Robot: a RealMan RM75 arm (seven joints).
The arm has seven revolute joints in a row. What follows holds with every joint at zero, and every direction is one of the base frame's.
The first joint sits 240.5 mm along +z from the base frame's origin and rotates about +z.
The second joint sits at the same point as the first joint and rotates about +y.
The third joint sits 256 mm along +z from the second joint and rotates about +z.
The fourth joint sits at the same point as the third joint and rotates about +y.
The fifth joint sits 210 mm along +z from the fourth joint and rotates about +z.
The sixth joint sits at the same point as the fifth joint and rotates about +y.
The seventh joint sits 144 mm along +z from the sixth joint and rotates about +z.
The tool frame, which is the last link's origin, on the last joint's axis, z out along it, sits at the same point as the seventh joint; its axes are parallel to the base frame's.
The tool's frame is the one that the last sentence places.
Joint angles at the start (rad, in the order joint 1, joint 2, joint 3, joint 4, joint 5, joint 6, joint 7): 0.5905 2.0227 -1.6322 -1.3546 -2.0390 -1.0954 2.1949
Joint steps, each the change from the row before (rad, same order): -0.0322 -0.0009 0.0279 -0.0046 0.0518 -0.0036 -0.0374; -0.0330 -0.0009 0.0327 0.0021 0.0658 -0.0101 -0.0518; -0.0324 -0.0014 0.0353 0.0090 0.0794 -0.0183 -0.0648; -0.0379 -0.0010 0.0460 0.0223 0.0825 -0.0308 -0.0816; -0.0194 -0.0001 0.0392 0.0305 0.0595 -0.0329 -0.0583; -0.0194 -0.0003 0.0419 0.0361 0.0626 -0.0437 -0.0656; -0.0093 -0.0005 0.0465 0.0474 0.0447 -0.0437 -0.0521; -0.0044 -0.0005 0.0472 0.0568 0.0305 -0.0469 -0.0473; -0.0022 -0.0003 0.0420 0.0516 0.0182 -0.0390 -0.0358; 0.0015 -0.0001 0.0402 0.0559 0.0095 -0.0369 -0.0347; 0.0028 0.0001 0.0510 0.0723 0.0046 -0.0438 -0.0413; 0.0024 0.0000 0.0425 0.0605 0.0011 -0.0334 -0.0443
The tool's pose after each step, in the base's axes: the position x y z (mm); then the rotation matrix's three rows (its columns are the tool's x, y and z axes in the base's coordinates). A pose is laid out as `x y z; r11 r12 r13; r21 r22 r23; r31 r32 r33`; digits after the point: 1 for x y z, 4 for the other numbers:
97.0 360.5 -31.7; 0.9623 -0.2303 -0.1445; -0.1765 -0.9335 0.3120; -0.2068 -0.2747 -0.9390
103.2 358.5 -24.2; 0.9481 -0.2519 -0.1942; -0.1831 -0.9314 0.3145; -0.2601 -0.2626 -0.9292
109.6 355.7 -16.2; 0.9300 -0.2676 -0.2518; -0.1835 -0.9319 0.3128; -0.3184 -0.2448 -0.9158
121.3 352.5 -6.9; 0.9081 -0.2836 -0.3081; -0.1838 -0.9310 0.3152; -0.3763 -0.2296 -0.8976
130.4 350.6 -0.4; 0.8886 -0.2974 -0.3493; -0.1882 -0.9307 0.3137; -0.4184 -0.2130 -0.8829
140.3 347.3 6.3; 0.8665 -0.3049 -0.3952; -0.1872 -0.9325 0.3089; -0.4627 -0.1937 -0.8651
151.2 345.9 12.5; 0.8442 -0.3201 -0.4300; -0.1951 -0.9306 0.3097; -0.4992 -0.1775 -0.8481
163.6 344.2 17.0; 0.8234 -0.3371 -0.4565; -0.2084 -0.9279 0.3092; -0.5278 -0.1594 -0.8343
174.7 342.5 20.4; 0.8045 -0.3552 -0.4760; -0.2231 -0.9235 0.3120; -0.5504 -0.1448 -0.8222
185.8 340.7 22.2; 0.7874 -0.3724 -0.4912; -0.2389 -0.9189 0.3138; -0.5682 -0.1298 -0.8126
199.6 337.7 23.4; 0.7648 -0.3959 -0.5082; -0.2604 -0.9115 0.3182; -0.5893 -0.1111 -0.8003
210.7 334.7 24.0; 0.7485 -0.4082 -0.5226; -0.2679 -0.9070 0.3248; -0.6066 -0.1031 -0.7883

